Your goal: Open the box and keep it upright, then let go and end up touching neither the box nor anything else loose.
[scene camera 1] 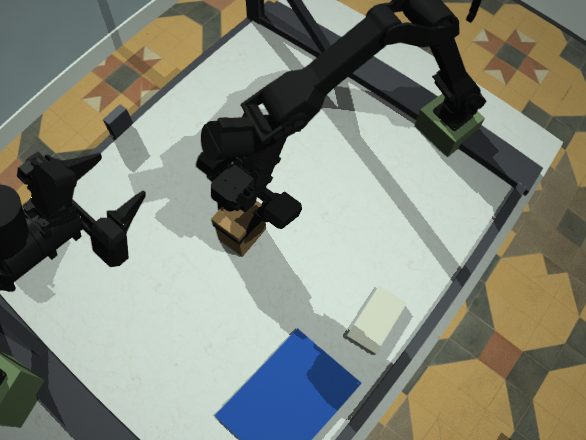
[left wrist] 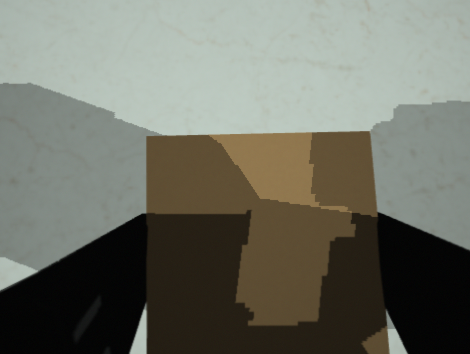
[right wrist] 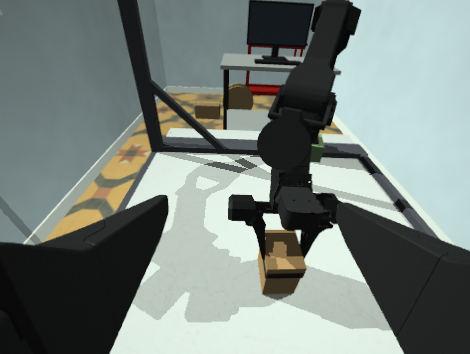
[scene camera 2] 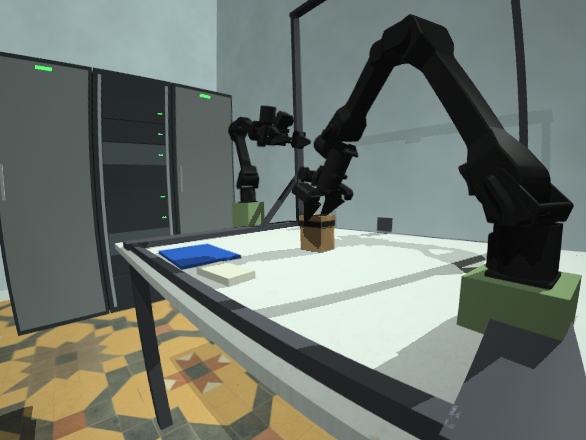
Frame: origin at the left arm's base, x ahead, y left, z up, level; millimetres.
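Where they show: left gripper, fingertip midpoint: [scene camera 1: 234, 221] [left wrist: 260, 227] [right wrist: 282, 258] [scene camera 2: 313, 219]; right gripper, fingertip midpoint: [scene camera 1: 122, 173] [right wrist: 253, 206] [scene camera 2: 300, 140]; left arm's base, origin of the base link: [scene camera 1: 453, 113] [scene camera 2: 522, 275]; right arm's base, origin of the base link: [scene camera 2: 247, 202].
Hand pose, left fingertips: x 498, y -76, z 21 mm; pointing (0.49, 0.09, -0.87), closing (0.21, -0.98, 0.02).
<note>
Things, the pixels of their centre, and the offset from my left fingertips.
- small brown box, body centre: [scene camera 1: 240, 224] [right wrist: 278, 262] [scene camera 2: 317, 232] 12 mm back, 2 mm right, 34 mm down
- blue flat panel, body centre: [scene camera 1: 288, 400] [scene camera 2: 196, 254] 116 mm ahead, 292 mm left, 77 mm down
- cream block, body centre: [scene camera 1: 376, 320] [scene camera 2: 224, 272] 94 mm back, 282 mm left, 73 mm down
- small dark block, body centre: [scene camera 1: 118, 121] [scene camera 2: 384, 224] 45 mm ahead, 360 mm right, 49 mm down
A small brown box [scene camera 1: 254, 241] [scene camera 2: 317, 240] [left wrist: 280, 167] [right wrist: 279, 286] with a dark band below its top stands upright, its base at or very near the white table top. Its lid looks closed. My left gripper [scene camera 1: 237, 220] [scene camera 2: 316, 217] [left wrist: 260, 227] [right wrist: 282, 258] points down and is shut on the box, one finger on each of two opposite sides near the top. My right gripper [scene camera 1: 122, 175] [scene camera 2: 305, 142] is open and empty, raised in the air to the left of the box in scene camera 1, apart from it.
A blue flat panel [scene camera 1: 280, 395] [scene camera 2: 195, 254] and a cream block [scene camera 1: 382, 317] [scene camera 2: 227, 273] lie near the lower table edge in scene camera 1. A dark frame rail [scene camera 1: 462, 272] runs along the table edge. A small dark block [scene camera 1: 118, 121] [scene camera 2: 384, 224] stands at the opposite edge.
</note>
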